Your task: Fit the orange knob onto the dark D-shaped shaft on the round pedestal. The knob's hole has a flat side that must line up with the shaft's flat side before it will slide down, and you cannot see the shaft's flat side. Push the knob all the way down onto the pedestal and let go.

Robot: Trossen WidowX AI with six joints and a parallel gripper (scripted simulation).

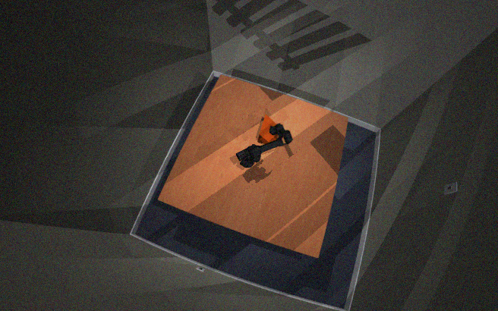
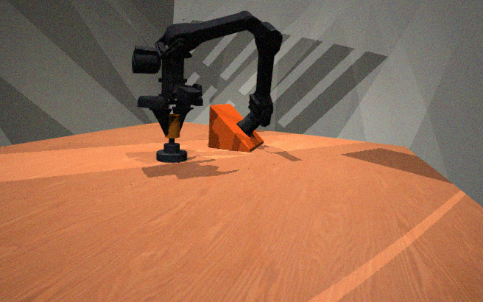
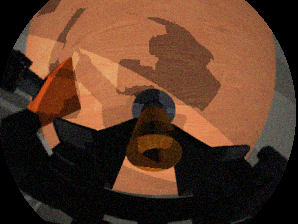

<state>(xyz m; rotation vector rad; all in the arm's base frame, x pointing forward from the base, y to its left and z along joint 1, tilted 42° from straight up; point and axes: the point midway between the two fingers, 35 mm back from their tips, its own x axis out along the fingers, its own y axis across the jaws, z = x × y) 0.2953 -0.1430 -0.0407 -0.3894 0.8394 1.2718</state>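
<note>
The orange knob is 20 mm above my gripper tip. The rest, counted from my gripper tip: dark round pedestal 40 mm below.
</note>
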